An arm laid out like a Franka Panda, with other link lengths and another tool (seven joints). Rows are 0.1 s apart.
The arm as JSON. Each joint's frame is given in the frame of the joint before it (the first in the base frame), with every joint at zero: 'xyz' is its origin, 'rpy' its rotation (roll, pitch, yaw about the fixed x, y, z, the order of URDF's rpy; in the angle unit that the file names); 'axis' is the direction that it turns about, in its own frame. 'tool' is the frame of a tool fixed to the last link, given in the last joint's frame.
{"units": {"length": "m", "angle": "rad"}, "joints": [
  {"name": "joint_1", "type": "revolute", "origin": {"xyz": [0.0, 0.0, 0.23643], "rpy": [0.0, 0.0, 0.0]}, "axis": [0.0, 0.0, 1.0]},
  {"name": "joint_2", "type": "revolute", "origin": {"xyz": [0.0, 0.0, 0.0], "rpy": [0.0, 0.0, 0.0]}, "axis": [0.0, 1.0, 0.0]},
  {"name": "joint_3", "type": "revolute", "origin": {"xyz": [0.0, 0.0, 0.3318], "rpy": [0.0, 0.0, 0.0]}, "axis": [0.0, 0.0, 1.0]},
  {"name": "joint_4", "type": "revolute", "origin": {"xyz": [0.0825, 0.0, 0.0], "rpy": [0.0, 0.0, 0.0]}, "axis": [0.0, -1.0, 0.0]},
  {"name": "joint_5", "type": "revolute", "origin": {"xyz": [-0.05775, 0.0, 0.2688], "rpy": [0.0, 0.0, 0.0]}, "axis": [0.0, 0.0, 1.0]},
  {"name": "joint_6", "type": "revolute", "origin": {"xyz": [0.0, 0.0, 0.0], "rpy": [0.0, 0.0, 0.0]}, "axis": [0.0, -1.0, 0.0]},
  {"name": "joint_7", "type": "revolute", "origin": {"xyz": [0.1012, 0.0, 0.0], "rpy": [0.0, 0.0, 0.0]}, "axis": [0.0, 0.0, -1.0]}
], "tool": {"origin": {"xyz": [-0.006, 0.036, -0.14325], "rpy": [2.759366, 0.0, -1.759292]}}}
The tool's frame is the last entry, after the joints.
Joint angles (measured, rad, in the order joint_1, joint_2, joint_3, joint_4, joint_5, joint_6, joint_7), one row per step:
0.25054 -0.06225 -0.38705 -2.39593 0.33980 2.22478 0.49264
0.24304 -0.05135 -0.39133 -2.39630 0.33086 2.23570 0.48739
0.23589 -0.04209 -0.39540 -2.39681 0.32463 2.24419 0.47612
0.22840 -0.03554 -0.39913 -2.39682 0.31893 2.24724 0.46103
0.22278 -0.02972 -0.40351 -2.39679 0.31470 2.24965 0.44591
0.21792 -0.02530 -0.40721 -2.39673 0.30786 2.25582 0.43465
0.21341 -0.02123 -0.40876 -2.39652 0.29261 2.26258 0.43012
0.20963 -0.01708 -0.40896 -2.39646 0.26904 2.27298 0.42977
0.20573 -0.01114 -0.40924 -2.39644 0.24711 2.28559 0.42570
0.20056 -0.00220 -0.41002 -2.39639 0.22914 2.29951 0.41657
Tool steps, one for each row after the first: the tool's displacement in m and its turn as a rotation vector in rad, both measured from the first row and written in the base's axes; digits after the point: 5 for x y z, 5 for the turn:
0.00127 -0.00563 -0.00372 -0.01244 0.00045 -0.00330
0.00194 -0.01066 -0.00691 -0.02141 -0.00020 -0.00139
0.00173 -0.01522 -0.00930 -0.02725 -0.00009 0.00523
0.00144 -0.01920 -0.01140 -0.03160 -0.00021 0.01225
0.00162 -0.02306 -0.01272 -0.03909 -0.00360 0.01803
0.00184 -0.02628 -0.01411 -0.05281 -0.00512 0.02589
0.00239 -0.02916 -0.01551 -0.07367 -0.00754 0.03721
0.00323 -0.03211 -0.01732 -0.09425 -0.01127 0.05059
0.00425 -0.03564 -0.01999 -0.11280 -0.01476 0.06439

